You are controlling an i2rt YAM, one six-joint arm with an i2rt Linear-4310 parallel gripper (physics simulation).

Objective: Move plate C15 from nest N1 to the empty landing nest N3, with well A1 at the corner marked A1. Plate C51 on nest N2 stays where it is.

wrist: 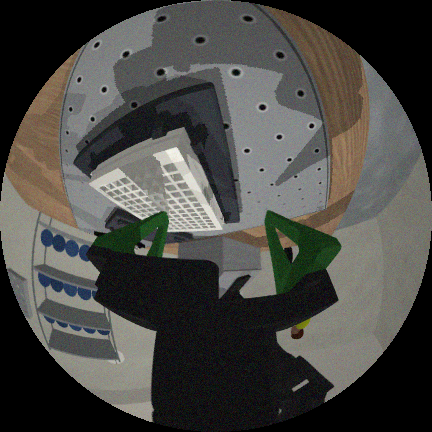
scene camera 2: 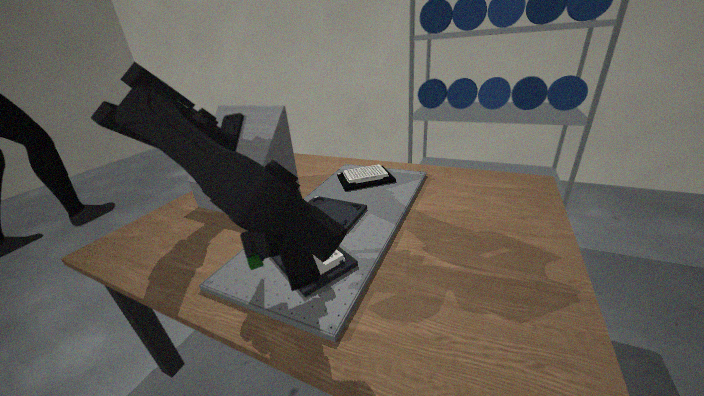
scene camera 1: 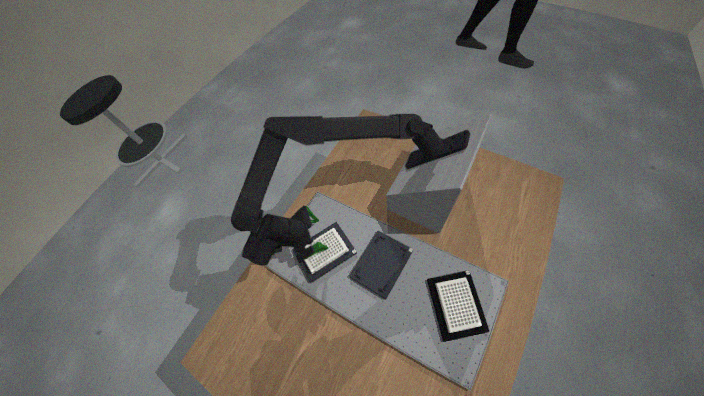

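Note:
The empty dark grey nest (scene camera 1: 381, 265) (scene camera 2: 342, 210) is in the middle of the row; it is N3. A white well plate (scene camera 1: 336, 245) (scene camera 2: 334, 260) (wrist: 190, 195) sits in the dark grey nest (scene camera 1: 313, 276) (scene camera 2: 350, 266) (wrist: 220, 150) at the arm's end of the row. Another white plate (scene camera 1: 459, 305) (scene camera 2: 366, 173) sits in a black nest (scene camera 1: 438, 311) (scene camera 2: 370, 185) at the other end. I cannot read any plate or nest labels. My gripper (scene camera 1: 316, 231) (wrist: 216, 215) is open and empty, its green fingers wide apart above the near plate. One fingertip is hidden in scene camera 2.
The nests stand on a grey perforated board (scene camera 1: 345, 300) (scene camera 2: 380, 225) on a wooden table (scene camera 1: 530, 200). A grey wedge-shaped box (scene camera 1: 425, 210) stands beside the board under the arm's base. A shelf rack (scene camera 2: 500, 116), a stool (scene camera 1: 90, 100) and a person's legs (scene camera 1: 522, 25) are beyond the table.

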